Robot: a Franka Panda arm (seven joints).
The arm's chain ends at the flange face. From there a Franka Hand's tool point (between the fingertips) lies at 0.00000 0.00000 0.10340 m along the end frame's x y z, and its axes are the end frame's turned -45 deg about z.
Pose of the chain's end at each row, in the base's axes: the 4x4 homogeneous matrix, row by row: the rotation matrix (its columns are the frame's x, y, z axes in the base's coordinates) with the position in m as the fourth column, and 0 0 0 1 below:
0.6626 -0.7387 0.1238 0.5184; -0.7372 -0.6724 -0.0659 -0.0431; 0.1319 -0.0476 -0.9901 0.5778; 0 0 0 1
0.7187 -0.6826 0.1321 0.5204; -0.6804 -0.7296 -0.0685 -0.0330; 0.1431 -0.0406 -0.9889 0.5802; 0 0 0 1
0.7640 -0.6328 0.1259 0.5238; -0.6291 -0.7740 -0.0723 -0.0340; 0.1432 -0.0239 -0.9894 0.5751; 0 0 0 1
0.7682 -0.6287 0.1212 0.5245; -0.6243 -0.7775 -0.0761 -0.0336; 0.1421 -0.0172 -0.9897 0.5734; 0 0 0 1
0.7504 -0.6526 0.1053 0.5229; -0.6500 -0.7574 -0.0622 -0.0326; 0.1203 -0.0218 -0.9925 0.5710; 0 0 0 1
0.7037 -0.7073 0.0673 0.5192; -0.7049 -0.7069 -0.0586 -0.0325; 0.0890 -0.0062 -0.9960 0.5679; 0 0 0 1
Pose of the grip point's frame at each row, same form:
0.9909 -0.0538 0.1238 0.5312; -0.0458 -0.9967 -0.0659 -0.0499; 0.1269 0.0596 -0.9901 0.4754; 0 0 0 1
0.9909 0.0255 0.1321 0.5341; 0.0348 -0.9970 -0.0685 -0.0401; 0.1299 0.0725 -0.9889 0.4779; 0 0 0 1
0.9877 0.0928 0.1259 0.5368; 0.1025 -0.9921 -0.0723 -0.0415; 0.1182 0.0844 -0.9894 0.4728; 0 0 0 1
0.9878 0.0986 0.1212 0.5370; 0.1083 -0.9912 -0.0761 -0.0415; 0.1126 0.0883 -0.9897 0.4711; 0 0 0 1
0.9921 0.0692 0.1053 0.5338; 0.0759 -0.9952 -0.0622 -0.0390; 0.1005 0.0697 -0.9925 0.4684; 0 0 0 1
0.9977 -0.0025 0.0673 0.5262; 0.0014 -0.9983 -0.0586 -0.0386; 0.0673 0.0585 -0.9960 0.4649; 0 0 0 1

